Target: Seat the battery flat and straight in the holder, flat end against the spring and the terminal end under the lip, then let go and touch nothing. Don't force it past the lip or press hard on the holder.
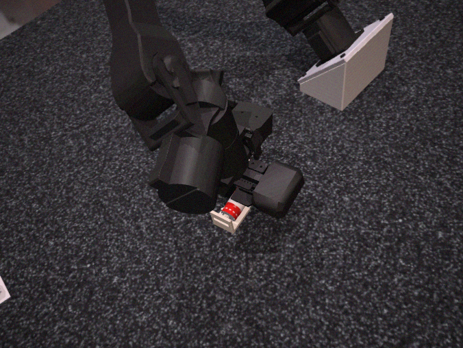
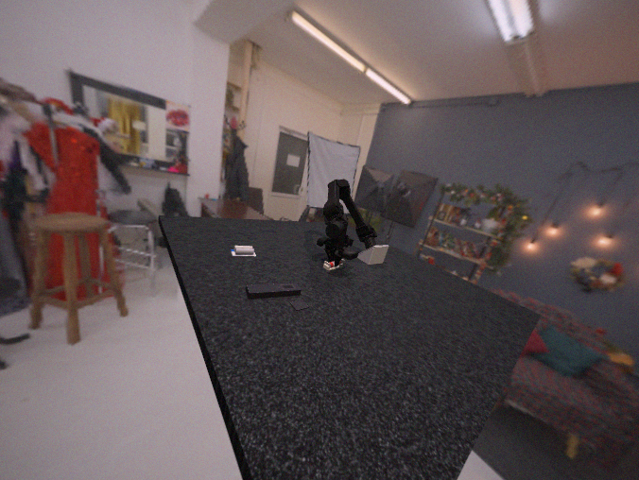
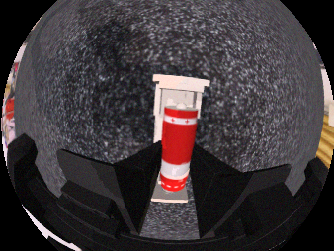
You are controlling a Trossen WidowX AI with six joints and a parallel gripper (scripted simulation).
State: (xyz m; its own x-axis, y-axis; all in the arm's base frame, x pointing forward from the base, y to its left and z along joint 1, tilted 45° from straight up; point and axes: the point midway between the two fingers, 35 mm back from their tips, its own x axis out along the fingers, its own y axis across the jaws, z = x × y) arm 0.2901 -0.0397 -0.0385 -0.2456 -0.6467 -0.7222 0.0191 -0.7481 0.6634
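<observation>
Now: the battery 10 mm above my gripper tip. The rest, counted from my gripper tip: flat black box (350 mm ahead, 60 mm to the left, 10 mm above); dark tile (310 mm ahead, 150 mm to the left, 10 mm below); white object (300 mm ahead, 230 mm to the right).
</observation>
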